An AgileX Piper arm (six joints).
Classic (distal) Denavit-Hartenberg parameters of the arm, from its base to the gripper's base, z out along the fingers. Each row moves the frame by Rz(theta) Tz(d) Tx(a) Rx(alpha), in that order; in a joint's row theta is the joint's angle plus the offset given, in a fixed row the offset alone. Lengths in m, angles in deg.
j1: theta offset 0  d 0.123  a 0  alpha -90
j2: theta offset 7.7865  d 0  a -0.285  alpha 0
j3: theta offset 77.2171  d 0  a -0.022  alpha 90
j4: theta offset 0  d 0.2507  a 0  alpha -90
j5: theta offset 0  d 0  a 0  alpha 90
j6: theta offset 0  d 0.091  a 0  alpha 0
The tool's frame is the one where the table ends.
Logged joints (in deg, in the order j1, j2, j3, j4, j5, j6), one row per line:
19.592, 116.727, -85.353, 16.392, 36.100, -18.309
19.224, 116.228, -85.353, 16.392, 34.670, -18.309
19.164, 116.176, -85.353, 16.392, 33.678, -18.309
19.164, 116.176, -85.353, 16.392, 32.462, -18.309
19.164, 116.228, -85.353, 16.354, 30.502, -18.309
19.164, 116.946, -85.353, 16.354, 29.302, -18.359
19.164, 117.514, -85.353, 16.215, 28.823, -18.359
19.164, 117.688, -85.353, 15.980, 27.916, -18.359
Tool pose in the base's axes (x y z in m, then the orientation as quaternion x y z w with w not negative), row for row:
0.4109, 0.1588, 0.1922, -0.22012, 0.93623, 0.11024, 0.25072
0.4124, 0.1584, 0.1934, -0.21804, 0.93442, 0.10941, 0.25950
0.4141, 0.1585, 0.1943, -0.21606, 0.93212, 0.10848, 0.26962
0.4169, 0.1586, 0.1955, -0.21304, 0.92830, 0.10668, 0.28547
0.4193, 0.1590, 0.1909, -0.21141, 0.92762, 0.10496, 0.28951
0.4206, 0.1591, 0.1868, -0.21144, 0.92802, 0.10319, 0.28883
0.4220, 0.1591, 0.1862, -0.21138, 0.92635, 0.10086, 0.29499
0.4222, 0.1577, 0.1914, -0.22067, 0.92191, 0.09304, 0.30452
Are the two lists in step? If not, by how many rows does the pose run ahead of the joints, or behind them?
The pose runs 1 row ahead of the joints: the pose in row i belongs to the joints in row i + 1.
